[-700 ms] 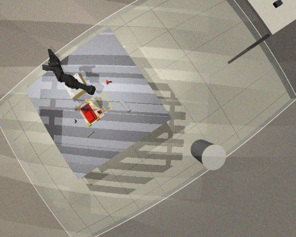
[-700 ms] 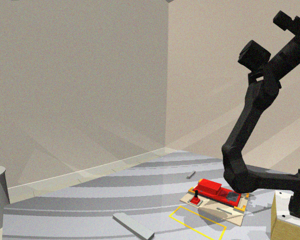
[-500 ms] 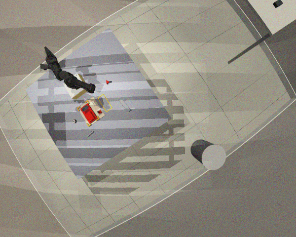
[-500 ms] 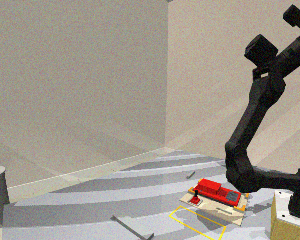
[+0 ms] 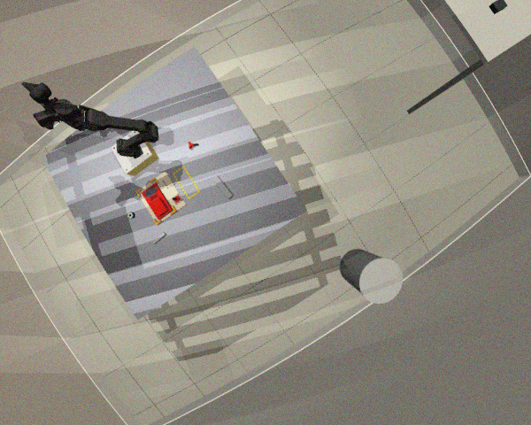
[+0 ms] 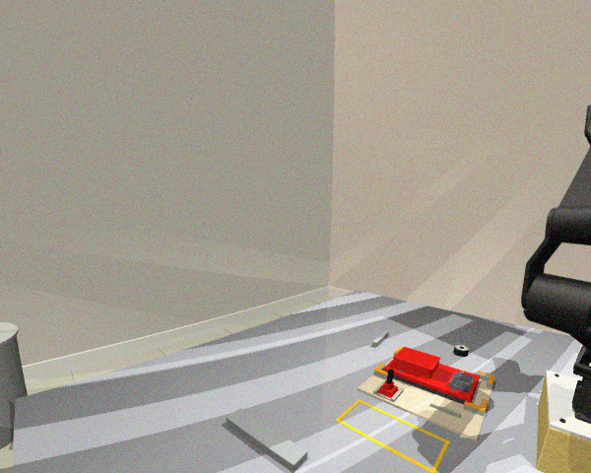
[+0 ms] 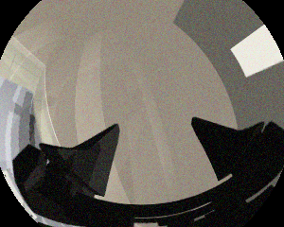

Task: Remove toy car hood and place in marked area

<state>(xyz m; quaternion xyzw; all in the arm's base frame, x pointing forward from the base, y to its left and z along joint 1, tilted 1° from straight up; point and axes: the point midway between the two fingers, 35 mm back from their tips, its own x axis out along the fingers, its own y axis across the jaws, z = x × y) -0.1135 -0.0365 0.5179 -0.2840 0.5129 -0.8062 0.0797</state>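
My gripper tip is now 490 mm short of the red hood, 10 mm to the right of it and 570 mm above it. From my gripper tip the other things lie so: grey flat bar: 570 mm ahead, 400 mm to the left, 610 mm below; then black ring: 440 mm ahead, 190 mm to the right, 610 mm below.
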